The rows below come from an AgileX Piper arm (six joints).
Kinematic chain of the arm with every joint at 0, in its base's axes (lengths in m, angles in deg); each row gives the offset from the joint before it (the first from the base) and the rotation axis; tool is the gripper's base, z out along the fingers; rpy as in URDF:
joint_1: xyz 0 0 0.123 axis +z
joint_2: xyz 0 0 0 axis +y
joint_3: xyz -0.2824 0 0.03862 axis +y
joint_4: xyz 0.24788 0 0.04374 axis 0.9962 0 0.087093
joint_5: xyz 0 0 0 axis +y
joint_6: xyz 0.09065 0 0.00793 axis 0.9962 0 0.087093
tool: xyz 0 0 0 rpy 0 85.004 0
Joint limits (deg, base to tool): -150..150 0..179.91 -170..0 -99.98..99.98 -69.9..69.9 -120..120
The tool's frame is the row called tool.
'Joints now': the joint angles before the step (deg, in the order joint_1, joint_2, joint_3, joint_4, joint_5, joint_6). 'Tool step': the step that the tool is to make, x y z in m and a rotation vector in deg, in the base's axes. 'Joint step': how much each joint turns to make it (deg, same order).
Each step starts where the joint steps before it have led.
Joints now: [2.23 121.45 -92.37 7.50 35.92 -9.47]
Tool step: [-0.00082 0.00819 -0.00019 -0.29 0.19 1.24]
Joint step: [1.04 0.00 0.00 -0.28 0.21 -0.06]
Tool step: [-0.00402 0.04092 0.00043 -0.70 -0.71 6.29]
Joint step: [5.09 0.00 -0.01 -0.01 -0.53 -1.46]
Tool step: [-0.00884 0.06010 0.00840 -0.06 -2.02 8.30]
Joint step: [7.44 0.00 -1.64 0.11 -0.24 -1.10]
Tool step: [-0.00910 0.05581 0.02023 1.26 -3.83 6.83]
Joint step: [6.73 0.15 -4.19 0.00 0.02 -0.12]
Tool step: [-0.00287 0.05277 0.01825 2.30 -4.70 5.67]
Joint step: [5.72 2.69 -7.73 0.07 -0.19 0.00]
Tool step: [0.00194 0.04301 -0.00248 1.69 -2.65 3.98]
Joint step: [4.04 5.29 -8.18 0.14 -0.25 -0.01]
